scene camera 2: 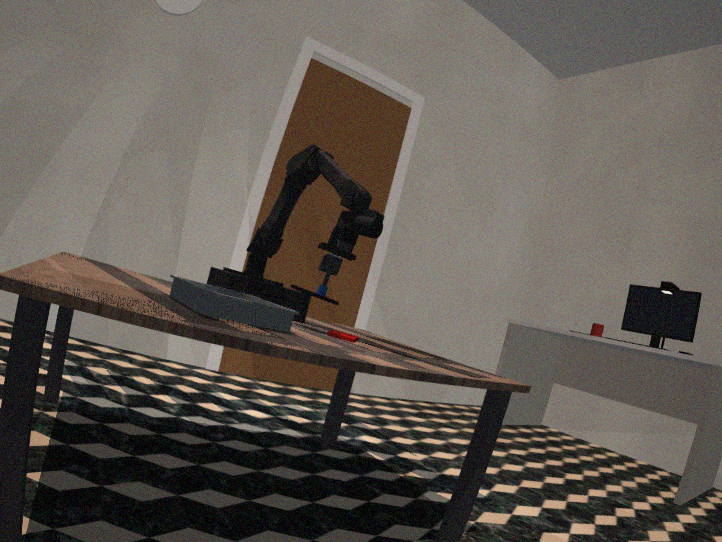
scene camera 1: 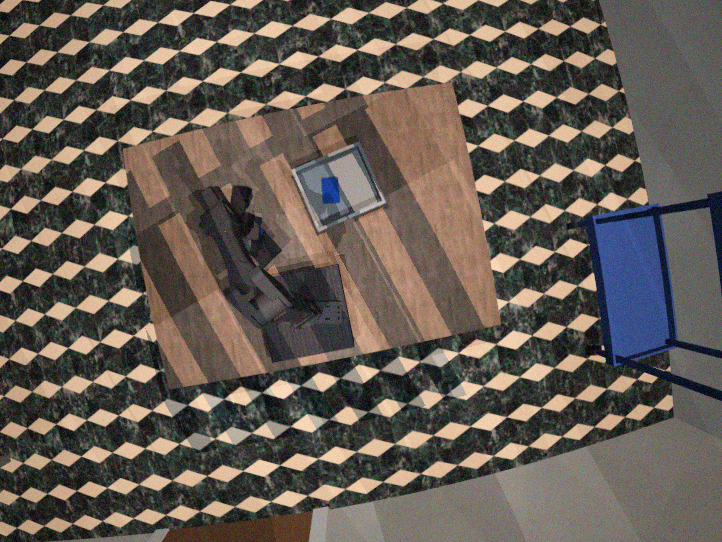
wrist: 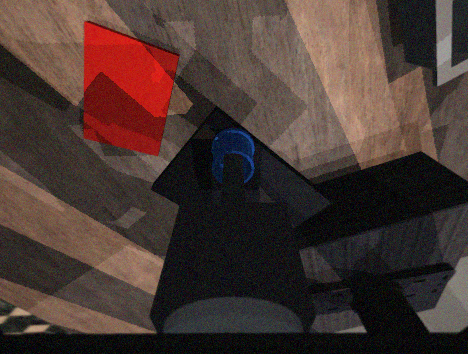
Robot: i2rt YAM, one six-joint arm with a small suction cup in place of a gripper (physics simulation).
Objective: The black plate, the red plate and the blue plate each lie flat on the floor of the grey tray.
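Places are measured from the arm's base along level axes (x ahead, y left, z up), in millimetres.
Pixels of known places: hand, tool point: (scene camera 2: 319, 298) (wrist: 233, 140); arm's base, link origin: (scene camera 2: 252, 278) (scene camera 1: 310, 312) (wrist: 370, 288).
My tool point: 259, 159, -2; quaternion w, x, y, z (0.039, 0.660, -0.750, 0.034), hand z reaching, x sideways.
Ahead of a thing's pixels: the offset from my tool point to its middle, as dx, dy, dz. Level surfaces: height alone.
My suction cup (scene camera 1: 258, 232) (scene camera 2: 322, 289) (wrist: 233, 145) is blue and is on the black plate @[-45, -2, +6] (scene camera 1: 268, 250) (scene camera 2: 303, 291) (wrist: 290, 187), which hangs from it above the table, beside the robot base. The red plate @[+19, +91, -84] (scene camera 2: 342, 336) (wrist: 125, 90) lies flat on the table, below and apart from the held plate; in scene camera 1 it does not show, and the arm covers that area. The blue plate @[+144, -223, -82] (scene camera 1: 330, 190) lies flat on the floor of the grey tray @[+151, -253, -64] (scene camera 1: 377, 203) (scene camera 2: 233, 306) (wrist: 443, 50), towards its left side.
The dark robot base (scene camera 1: 312, 347) (scene camera 2: 218, 276) (wrist: 390, 185) stands near one edge of the wooden table @[dz -89] (scene camera 1: 454, 233) (scene camera 2: 408, 361). The tray's raised walls stand beyond the base. A blue chair (scene camera 1: 632, 285) stands apart from the table. A desk (scene camera 2: 612, 373) with a monitor (scene camera 2: 659, 315) stands behind.
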